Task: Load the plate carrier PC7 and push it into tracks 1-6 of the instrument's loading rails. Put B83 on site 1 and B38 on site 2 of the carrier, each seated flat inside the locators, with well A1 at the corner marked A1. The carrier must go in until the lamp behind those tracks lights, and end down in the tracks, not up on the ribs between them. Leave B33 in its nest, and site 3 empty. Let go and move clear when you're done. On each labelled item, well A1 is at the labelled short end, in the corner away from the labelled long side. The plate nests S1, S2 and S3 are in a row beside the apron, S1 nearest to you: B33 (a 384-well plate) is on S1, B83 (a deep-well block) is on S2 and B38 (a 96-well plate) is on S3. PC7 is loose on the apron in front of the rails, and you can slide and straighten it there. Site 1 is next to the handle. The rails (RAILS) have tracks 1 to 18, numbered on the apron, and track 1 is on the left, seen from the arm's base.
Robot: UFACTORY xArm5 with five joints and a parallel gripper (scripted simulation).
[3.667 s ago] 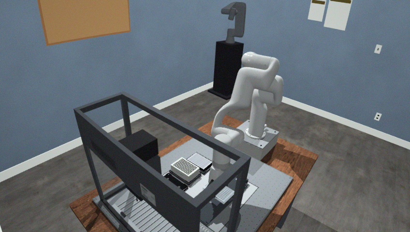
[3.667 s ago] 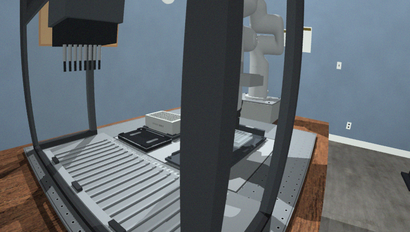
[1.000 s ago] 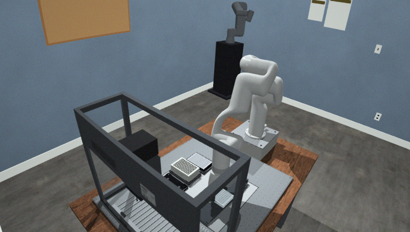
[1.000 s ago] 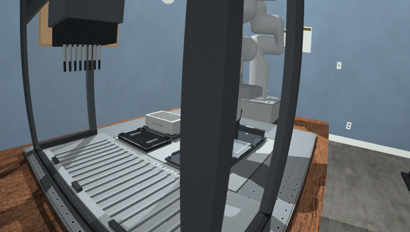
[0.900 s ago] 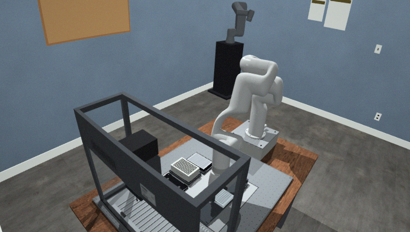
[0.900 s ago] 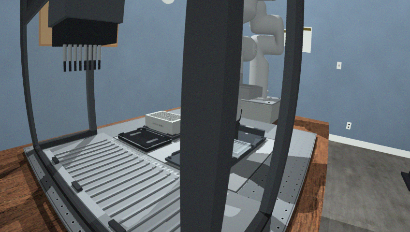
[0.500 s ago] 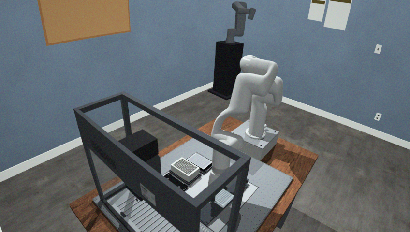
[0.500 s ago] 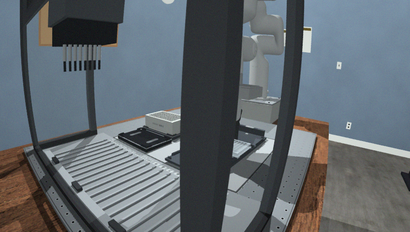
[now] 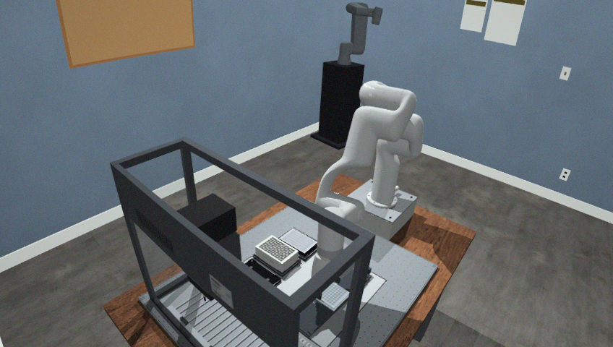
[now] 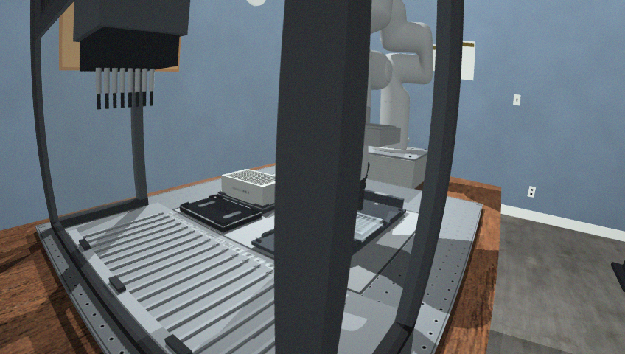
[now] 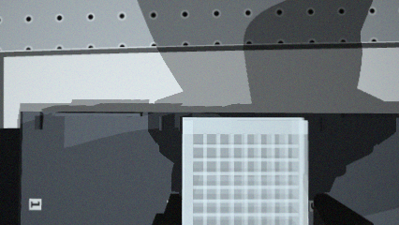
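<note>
The dark plate carrier PC7 is 10 mm behind my hand and 20 mm below it. The rest, counted from my hand: dark frame post (370 mm ahead, 230 mm to the left, 210 mm above).
</note>
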